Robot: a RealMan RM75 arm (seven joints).
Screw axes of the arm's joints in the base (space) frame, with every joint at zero. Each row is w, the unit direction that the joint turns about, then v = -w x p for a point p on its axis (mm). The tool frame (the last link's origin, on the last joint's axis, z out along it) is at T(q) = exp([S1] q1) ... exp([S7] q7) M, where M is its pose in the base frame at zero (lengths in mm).
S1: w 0 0 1 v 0 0 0
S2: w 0 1 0 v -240.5 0 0
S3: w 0 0 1 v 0 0 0
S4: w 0 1 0 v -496.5 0 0
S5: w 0 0 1 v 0 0 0
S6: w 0 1 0 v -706.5 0 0
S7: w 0 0 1 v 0 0 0
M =
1 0 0 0
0 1 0 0
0 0 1 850.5
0 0 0 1
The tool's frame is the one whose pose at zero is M.
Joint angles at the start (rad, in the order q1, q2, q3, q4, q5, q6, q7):
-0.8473 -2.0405 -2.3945 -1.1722 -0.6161 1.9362 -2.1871
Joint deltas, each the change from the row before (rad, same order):
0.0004 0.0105 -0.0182 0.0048 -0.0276 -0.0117 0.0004
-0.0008 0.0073 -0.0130 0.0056 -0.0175 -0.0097 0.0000
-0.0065 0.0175 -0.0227 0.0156 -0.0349 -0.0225 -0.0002
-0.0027 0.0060 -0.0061 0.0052 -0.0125 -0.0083 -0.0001
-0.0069 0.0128 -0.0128 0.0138 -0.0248 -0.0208 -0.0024
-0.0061 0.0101 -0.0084 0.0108 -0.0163 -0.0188 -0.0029
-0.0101 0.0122 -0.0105 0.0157 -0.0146 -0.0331 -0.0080
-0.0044 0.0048 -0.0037 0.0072 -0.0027 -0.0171 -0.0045
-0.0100 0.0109 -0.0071 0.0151 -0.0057 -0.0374 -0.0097
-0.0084 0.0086 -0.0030 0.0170 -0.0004 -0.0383 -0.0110
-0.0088 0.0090 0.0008 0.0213 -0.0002 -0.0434 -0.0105
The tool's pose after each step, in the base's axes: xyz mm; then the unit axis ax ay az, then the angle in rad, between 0 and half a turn. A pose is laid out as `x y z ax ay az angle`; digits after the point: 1 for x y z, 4 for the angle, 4 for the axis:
-157.8 375.2 76.8 -0.9519 -0.3058 0.0204 3.0195
-157.2 377.8 80.3 -0.9518 -0.3067 0.0076 3.0085
-154.8 384.1 87.7 -0.9518 -0.3063 -0.0170 2.9853
-153.6 386.4 90.2 -0.9519 -0.3054 -0.0251 2.9773
-151.0 391.7 95.2 -0.9514 -0.3050 -0.0424 2.9592
-148.9 396.3 99.2 -0.9507 -0.3052 -0.0545 2.9424
-146.3 403.5 104.1 -0.9488 -0.3081 -0.0693 2.9134
-145.6 406.9 106.0 -0.9477 -0.3105 -0.0744 2.8984
-143.8 414.4 110.5 -0.9452 -0.3152 -0.0852 2.8653
-143.2 421.3 113.4 -0.9421 -0.3221 -0.0927 2.8350
-142.8 428.8 115.5 -0.9390 -0.3292 -0.0994 2.8042

